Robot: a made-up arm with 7 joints.
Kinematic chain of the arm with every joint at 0, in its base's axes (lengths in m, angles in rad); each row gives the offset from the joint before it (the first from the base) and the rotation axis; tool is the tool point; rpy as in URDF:
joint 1: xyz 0 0 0.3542 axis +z
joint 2: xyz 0 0 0 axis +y
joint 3: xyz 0 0 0.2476 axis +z
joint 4: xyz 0.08 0 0 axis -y
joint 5: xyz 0.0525 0 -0.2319 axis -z
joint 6: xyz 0 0 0 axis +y
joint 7: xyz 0.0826 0 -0.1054 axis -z
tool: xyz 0 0 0 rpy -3.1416 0 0
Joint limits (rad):
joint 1: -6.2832..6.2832
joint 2: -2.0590..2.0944
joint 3: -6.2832..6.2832
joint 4: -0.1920..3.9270
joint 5: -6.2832..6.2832
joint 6: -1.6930..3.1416
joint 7: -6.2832..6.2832
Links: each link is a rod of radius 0.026 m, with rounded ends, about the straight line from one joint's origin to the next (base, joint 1, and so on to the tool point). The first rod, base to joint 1, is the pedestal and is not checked.
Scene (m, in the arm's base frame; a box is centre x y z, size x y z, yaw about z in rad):
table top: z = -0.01
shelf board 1: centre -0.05 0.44 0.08 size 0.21 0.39 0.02 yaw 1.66
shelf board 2: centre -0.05 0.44 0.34 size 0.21 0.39 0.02 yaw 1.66
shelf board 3: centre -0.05 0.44 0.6 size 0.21 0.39 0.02 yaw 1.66
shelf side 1: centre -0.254 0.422 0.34 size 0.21 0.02 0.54 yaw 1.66
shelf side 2: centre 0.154 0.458 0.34 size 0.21 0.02 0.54 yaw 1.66
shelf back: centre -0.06 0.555 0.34 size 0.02 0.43 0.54 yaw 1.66
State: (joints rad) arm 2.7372 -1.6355 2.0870 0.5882 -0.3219 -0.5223 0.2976
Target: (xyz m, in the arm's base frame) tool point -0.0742 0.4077 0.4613
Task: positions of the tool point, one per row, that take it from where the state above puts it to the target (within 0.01 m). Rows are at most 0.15 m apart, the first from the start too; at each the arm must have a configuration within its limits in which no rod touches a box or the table.
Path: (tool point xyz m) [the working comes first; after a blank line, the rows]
Joints at the target: 1.2201 0.0408 0.5497 0.7520 0.0526 -0.2108 0.2976
Straight joint move there: touches shelf side 1.

1: -0.1416 -0.2987 0.2109
2: -0.2292 -0.2056 0.2743
3: -0.2560 -0.0715 0.3050
4: -0.2075 0.0498 0.3026
5: -0.1082 0.1076 0.2791
6: -0.1743 0.1539 0.3117
7: -0.1966 0.2329 0.3646
8: -0.1620 0.3262 0.4188
9: -0.0742 0.4077 0.4613

